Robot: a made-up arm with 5 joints. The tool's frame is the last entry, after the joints.
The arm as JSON. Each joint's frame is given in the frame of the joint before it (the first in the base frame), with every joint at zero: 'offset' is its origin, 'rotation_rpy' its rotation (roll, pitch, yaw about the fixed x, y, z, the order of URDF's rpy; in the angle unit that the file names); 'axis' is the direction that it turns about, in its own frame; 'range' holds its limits. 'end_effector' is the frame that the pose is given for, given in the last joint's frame.
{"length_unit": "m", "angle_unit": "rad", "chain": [
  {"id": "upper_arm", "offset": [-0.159, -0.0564, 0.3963], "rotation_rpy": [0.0, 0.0, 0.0], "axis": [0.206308, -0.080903, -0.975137], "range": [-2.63, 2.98]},
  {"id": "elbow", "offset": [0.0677, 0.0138, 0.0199], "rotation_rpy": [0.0, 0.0, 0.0], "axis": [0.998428, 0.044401, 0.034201], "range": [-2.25, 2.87]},
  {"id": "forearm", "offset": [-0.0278, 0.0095, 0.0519], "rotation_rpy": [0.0, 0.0, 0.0], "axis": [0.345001, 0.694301, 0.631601], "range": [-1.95, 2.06]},
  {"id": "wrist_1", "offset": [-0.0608, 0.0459, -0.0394], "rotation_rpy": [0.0, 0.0, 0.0], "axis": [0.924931, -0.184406, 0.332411], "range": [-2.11, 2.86]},
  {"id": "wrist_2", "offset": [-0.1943, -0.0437, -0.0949], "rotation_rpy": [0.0, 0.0, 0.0], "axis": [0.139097, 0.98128, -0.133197], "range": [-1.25, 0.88]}
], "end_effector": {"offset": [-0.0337, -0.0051, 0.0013], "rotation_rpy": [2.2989, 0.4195, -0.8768]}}
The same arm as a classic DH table. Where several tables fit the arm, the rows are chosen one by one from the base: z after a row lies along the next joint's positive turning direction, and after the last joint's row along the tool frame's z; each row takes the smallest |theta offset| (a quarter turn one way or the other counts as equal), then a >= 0, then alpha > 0; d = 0 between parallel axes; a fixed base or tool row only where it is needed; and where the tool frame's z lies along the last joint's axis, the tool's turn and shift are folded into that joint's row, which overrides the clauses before.
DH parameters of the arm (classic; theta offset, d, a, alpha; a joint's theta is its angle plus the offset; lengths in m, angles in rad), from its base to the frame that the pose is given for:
base (fixed): 1.1971 -0.1645 -0.1106 2.9181
upper_arm: -0.4244 -0.5938 0.0091 -1.4009
elbow: -0.7401 0.0277 -0.0318 -1.1627
forearm: -0.4207 0.0679 0.0308 1.1582
wrist_1: -0.7226 -0.2967 0.0375 -1.6675
wrist_2: -0.4185 -0.0803 -0.0222 -1.8619
tool (fixed): 0.6159 0.025 0 0
Joint limits (rad, base to tool): -2.63..2.98 -2.25..2.87 -1.95..2.06 -2.11..2.86 -1.25..0.88

